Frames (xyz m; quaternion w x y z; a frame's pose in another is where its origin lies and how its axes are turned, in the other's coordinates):
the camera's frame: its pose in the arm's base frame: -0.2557 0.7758 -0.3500 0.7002 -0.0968 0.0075 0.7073
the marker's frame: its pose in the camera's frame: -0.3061 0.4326 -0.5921 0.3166 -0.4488 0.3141 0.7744
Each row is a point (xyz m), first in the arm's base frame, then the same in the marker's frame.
Working: the arm's base frame: its pose in the marker's frame: -0.6516 0.9865 0.0193 0.3719 -0.5613 -0.0202 0.7391

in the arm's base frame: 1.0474 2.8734 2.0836
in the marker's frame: -4.0238 0.3171 -1.3498
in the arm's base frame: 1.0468 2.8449 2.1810
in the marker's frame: -4.0910 0.3751 -1.3006
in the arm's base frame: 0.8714 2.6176 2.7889
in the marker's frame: -4.4683 0.6746 -0.8316
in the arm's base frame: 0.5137 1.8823 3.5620
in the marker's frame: -4.7004 1.3009 0.0740
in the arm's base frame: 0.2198 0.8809 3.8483
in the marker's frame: -4.3869 1.9673 0.8670
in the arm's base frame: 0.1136 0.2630 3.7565
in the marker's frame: -3.9738 2.3175 1.1960
